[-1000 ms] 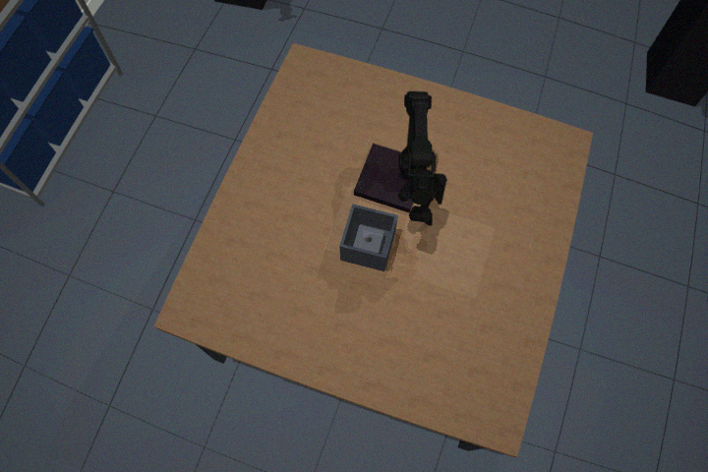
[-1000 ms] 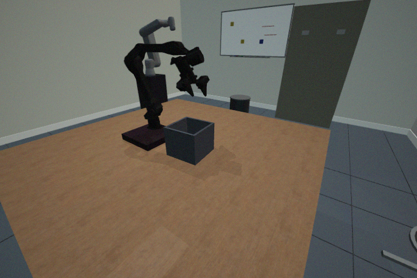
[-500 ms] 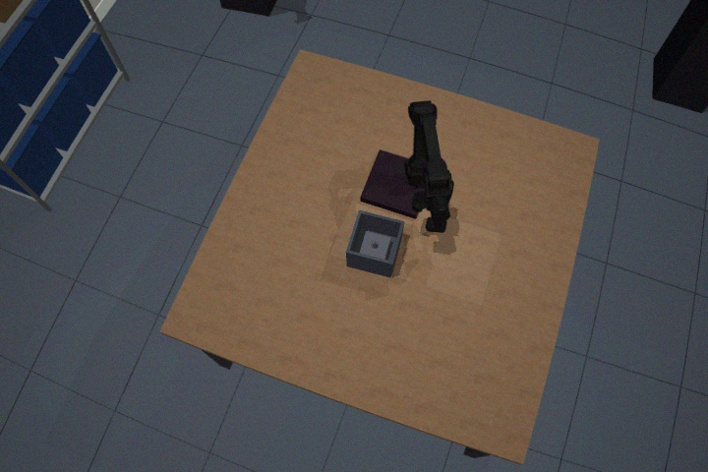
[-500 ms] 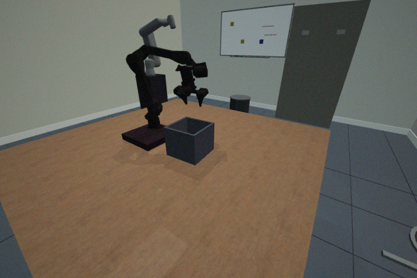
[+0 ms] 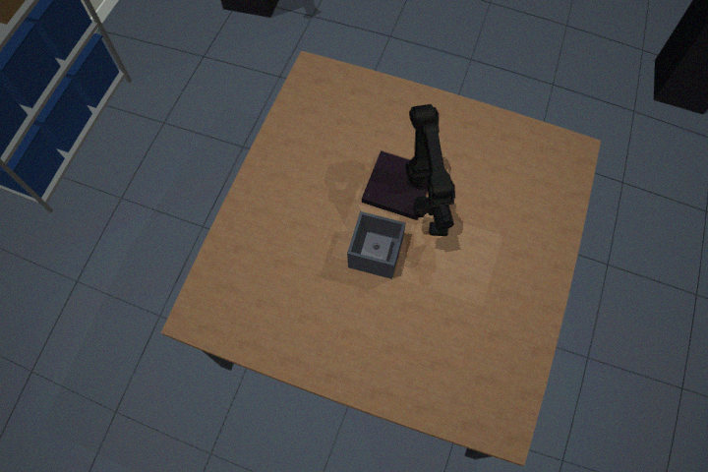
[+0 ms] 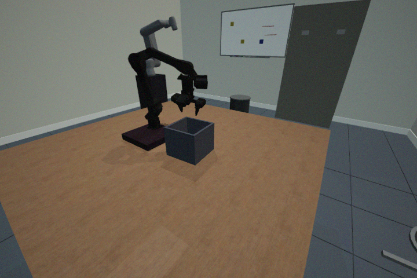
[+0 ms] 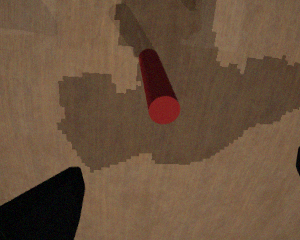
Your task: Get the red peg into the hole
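The red peg lies 70 mm below my gripper tip, 10 mm to the right of it and 10 mm ahead of it. Round my gripper tip: plate: 190 mm to the right, 150 mm ahead, 60 mm below.
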